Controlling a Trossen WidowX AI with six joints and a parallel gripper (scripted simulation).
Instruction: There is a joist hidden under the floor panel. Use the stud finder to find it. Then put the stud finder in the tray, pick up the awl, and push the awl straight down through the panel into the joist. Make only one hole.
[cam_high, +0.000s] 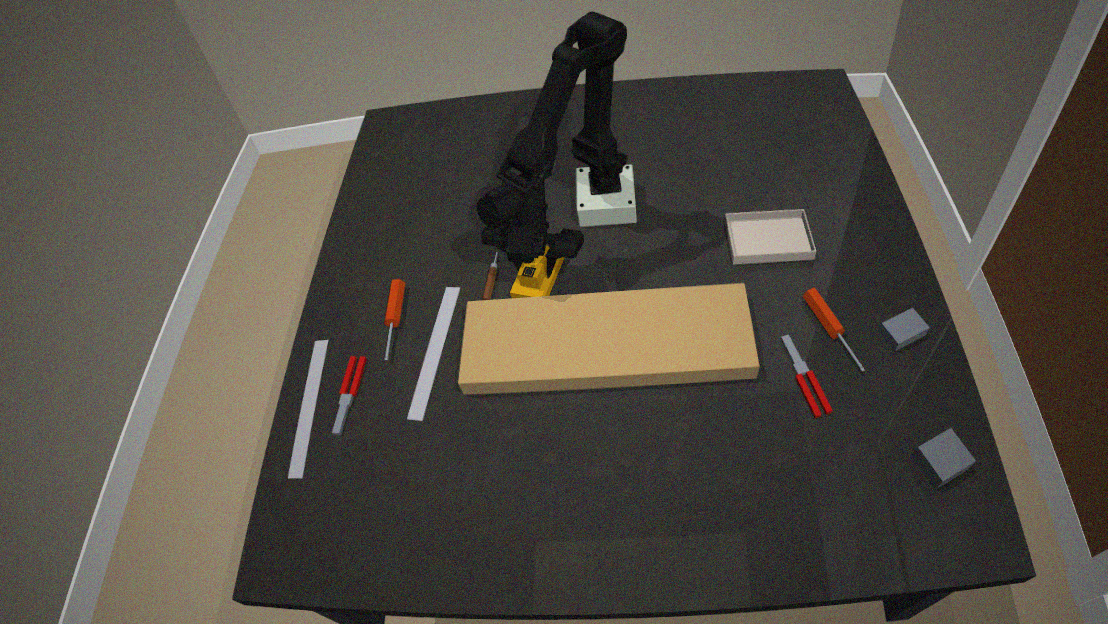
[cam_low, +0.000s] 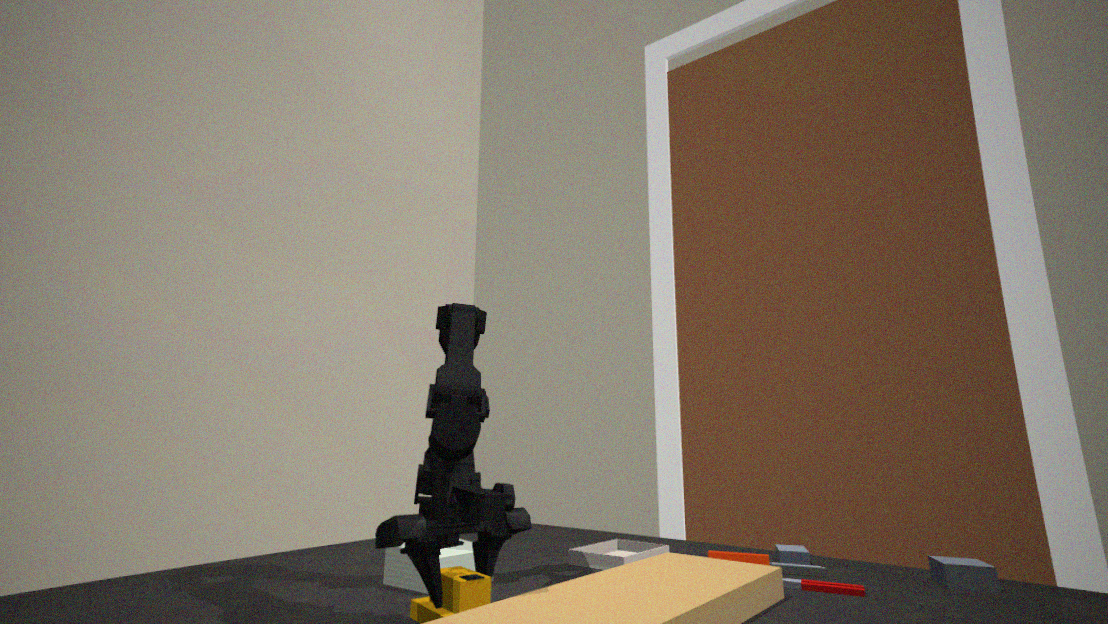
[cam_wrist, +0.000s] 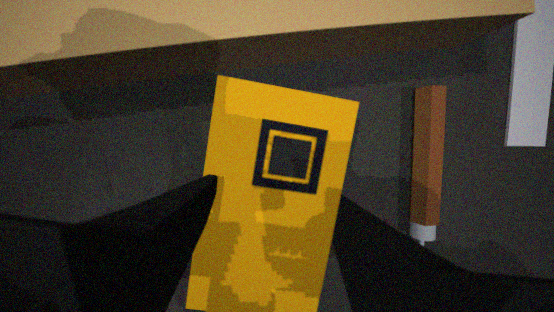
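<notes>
Right now my gripper tip is 40 mm past the awl, 90 mm to the left of it and 20 mm above it. The rest, counted from my gripper tip: white tray 40 mm behind, 470 mm to the left, 10 mm below; then yellow stud finder 10 mm ahead, 20 mm above.
</notes>
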